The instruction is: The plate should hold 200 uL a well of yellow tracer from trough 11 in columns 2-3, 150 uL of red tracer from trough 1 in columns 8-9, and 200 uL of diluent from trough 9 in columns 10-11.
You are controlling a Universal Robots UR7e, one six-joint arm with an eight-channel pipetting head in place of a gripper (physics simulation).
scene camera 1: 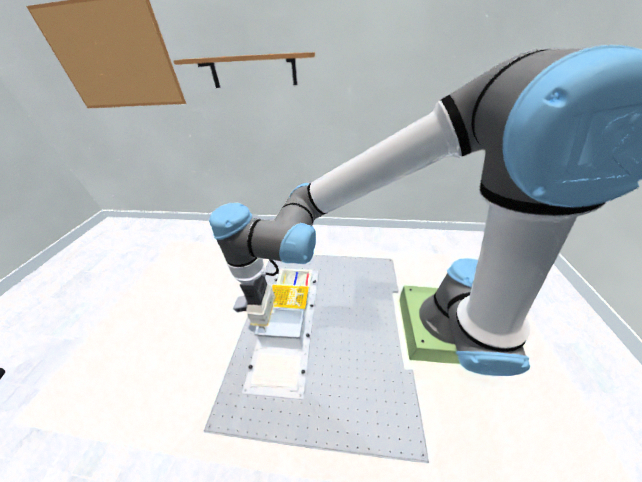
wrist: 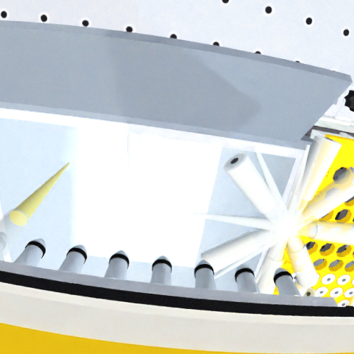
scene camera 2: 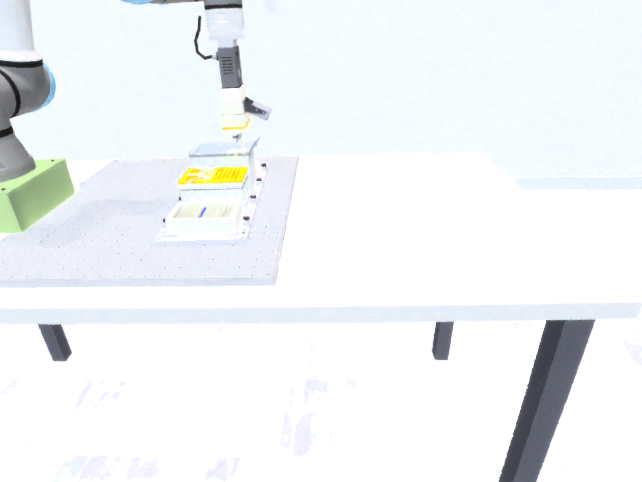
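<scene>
My pipetting head point(scene camera 1: 260, 327) point(scene camera 2: 236, 139) point(wrist: 161, 262) is above the grey open bin point(scene camera 1: 282, 327) point(scene camera 2: 221, 159) point(wrist: 75, 70). Seven nozzles in the wrist view are bare, so the head counts as open. Loose pale tips point(wrist: 246, 175) cross in a cluster below the right end. One tip with yellow liquid point(wrist: 37, 200) shows at the left; whether it is still on the eighth nozzle cannot be told. The trough block point(scene camera 1: 301, 279) point(scene camera 2: 202, 226) shows blue in both scene views, with red and a little yellow in scene camera 1. The plate's wells cannot be made out.
The yellow tip rack point(scene camera 1: 290, 296) point(scene camera 2: 213, 176) point(wrist: 325, 217) stands between the bin and the trough block, with open holes and some white tip tops. A white nest point(scene camera 1: 277, 369) lies on the bin's other side. The green arm base point(scene camera 1: 427, 352) point(scene camera 2: 44, 189) stands across the perforated board point(scene camera 1: 357, 363) point(scene camera 2: 119, 259).
</scene>
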